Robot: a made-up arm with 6 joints.
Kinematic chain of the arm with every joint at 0, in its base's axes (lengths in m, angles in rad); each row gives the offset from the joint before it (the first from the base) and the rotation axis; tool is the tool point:
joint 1: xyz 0 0 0.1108 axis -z
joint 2: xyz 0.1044 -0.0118 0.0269 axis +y
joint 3: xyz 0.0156 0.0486 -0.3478 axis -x
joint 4: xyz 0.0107 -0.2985 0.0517 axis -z
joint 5: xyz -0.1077 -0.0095 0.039 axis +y
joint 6: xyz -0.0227 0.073 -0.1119 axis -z
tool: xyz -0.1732 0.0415 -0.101
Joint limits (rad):
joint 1: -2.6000..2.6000
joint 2: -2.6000..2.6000
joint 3: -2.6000..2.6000
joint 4: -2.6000..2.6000
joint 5: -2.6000..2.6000
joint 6: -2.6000..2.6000
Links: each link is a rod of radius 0.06 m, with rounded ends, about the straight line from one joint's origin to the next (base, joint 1, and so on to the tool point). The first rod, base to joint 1, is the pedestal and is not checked.
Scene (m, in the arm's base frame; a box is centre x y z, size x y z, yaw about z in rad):
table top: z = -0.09
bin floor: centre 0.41 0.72 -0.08 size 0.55 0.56 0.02 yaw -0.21
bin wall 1: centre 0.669 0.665 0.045 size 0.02 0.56 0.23 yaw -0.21
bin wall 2: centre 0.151 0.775 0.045 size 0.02 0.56 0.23 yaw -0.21
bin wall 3: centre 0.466 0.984 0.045 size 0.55 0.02 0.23 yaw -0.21
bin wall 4: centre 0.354 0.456 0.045 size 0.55 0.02 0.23 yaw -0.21
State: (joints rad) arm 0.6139 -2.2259 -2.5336 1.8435 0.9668 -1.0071
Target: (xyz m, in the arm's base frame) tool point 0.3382 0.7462 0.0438
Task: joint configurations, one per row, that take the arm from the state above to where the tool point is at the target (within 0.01 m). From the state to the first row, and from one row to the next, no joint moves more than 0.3 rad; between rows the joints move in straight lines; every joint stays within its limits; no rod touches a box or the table.
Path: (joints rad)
1: 0.3606 -2.2378 -2.5391 1.5817 1.0246 -1.0422
2: 0.1073 -2.2497 -2.5446 1.3198 1.0824 -1.0773
3: -0.1461 -2.2616 -2.5501 1.0580 1.1403 -1.1123
4: -0.3994 -2.2735 -2.5557 0.7961 1.1981 -1.1474
5: -0.6527 -2.2854 -2.5612 0.5343 1.2559 -1.1825
6: -0.9060 -2.2972 -2.5667 0.2724 1.3137 -1.2176
7: -0.8975 -2.1149 -2.5833 0.2804 1.2806 -1.2226
8: -0.8890 -1.9326 -2.6000 0.2883 1.2474 -1.2277

